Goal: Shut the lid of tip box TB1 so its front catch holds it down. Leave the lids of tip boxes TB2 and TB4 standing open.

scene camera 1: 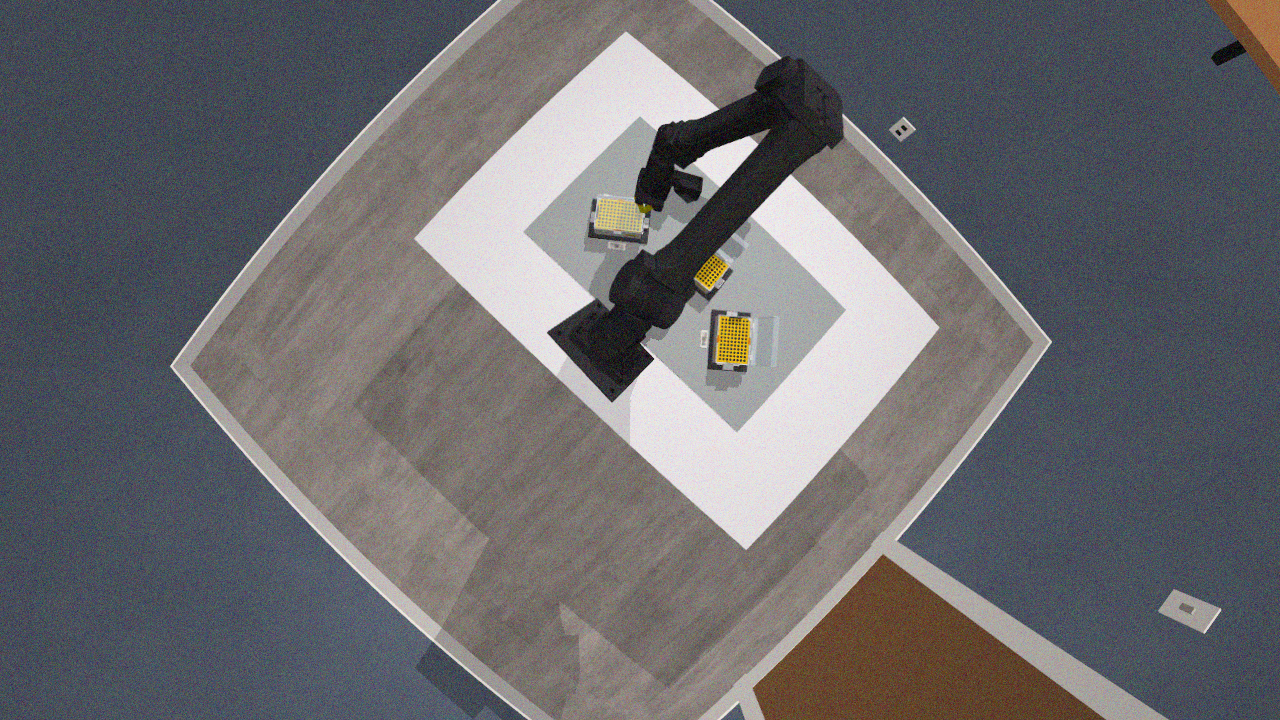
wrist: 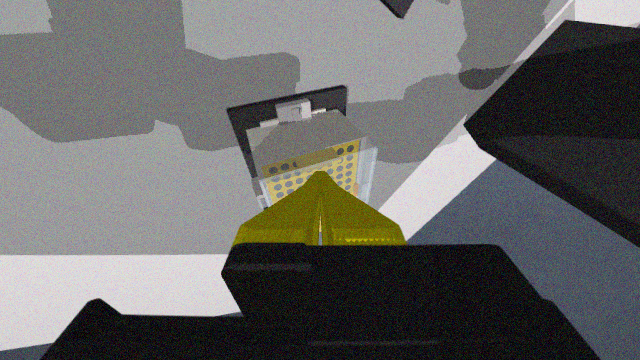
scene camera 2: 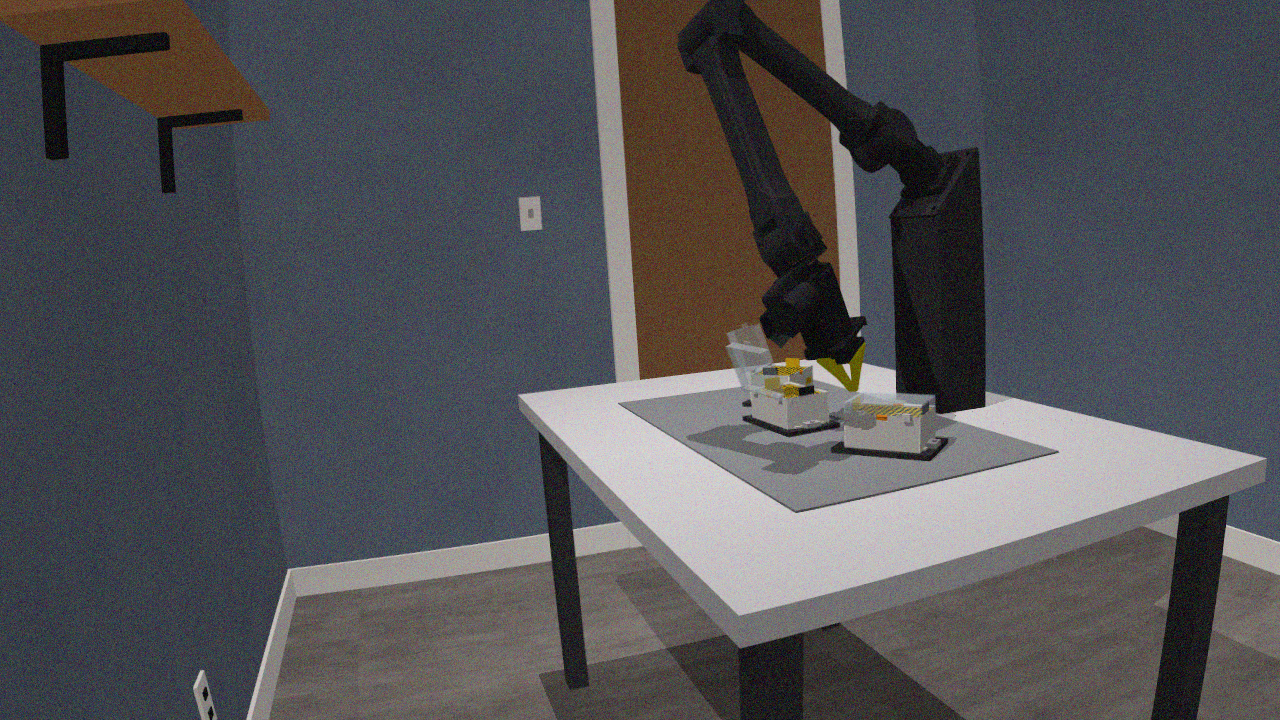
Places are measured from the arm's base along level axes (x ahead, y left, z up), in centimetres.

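Pixels of known places: gripper, fingertip midpoint: (scene camera 1: 642, 212) (wrist: 320, 179) (scene camera 2: 853, 390); arm's base, origin of the base link: (scene camera 1: 603, 348) (scene camera 2: 932, 179).
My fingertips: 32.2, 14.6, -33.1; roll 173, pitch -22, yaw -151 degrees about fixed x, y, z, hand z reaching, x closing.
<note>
Ahead of a thing's pixels: the offset from my fingertips to its top centre, as dx, dy, dz. "spot": to the spot under its first point. Level surfaces: height alone.
A white tip box with a yellow perforated rack {-4.5, +3.9, -1.0} (scene camera 1: 618, 215) (scene camera 2: 886, 433) (wrist: 295, 135) has its clear lid lying over it. Whether the front catch holds the lid is too small to tell. My gripper (scene camera 1: 644, 208) (scene camera 2: 853, 388) (wrist: 320, 179) is shut and empty, pointing down, with its yellow tip at one end of this box, close to lid height; contact cannot be told. Two other tip boxes stand open: one {-10.9, -37.4, -1.3} (scene camera 1: 733, 340) with its clear lid {spot: -6.8, -43.5, +1.8} (scene camera 1: 767, 341) tipped back, and a smaller one {-0.6, -19.2, -1.3} (scene camera 1: 712, 272) partly beside the arm. They overlap in scene camera 2. The box labels are unreadable.
The boxes stand on a grey mat {dz -8.7} (scene camera 1: 801, 308) (scene camera 2: 993, 454) on a white table {dz -9.1} (scene camera 1: 742, 501) (scene camera 2: 939, 528). The arm's black base (scene camera 1: 595, 351) (scene camera 2: 939, 295) stands at the table edge. The upper arm passes over the mat beside the smaller open box.
</note>
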